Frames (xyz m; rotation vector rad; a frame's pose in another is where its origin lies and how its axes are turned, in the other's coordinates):
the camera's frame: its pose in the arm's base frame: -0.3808 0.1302 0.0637 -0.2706 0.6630 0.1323
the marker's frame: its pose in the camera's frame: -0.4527 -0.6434 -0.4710 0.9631 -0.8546 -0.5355
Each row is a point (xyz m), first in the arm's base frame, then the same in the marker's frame.
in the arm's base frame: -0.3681 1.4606 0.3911
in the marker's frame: -0.7416 1.8749 -0.8183
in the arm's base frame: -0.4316 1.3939 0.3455
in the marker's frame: -0.7600 1.7746 -0.8059
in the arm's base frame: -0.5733 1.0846 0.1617
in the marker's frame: -0.7175 1.3910 -0.7814
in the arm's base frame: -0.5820 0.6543 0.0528
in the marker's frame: -0.4911 1.0193 -0.6938
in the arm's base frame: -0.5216 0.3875 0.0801
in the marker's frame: -0.2886 0.8689 -0.5844
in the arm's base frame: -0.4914 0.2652 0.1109
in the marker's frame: -0.1922 0.8110 -0.5199
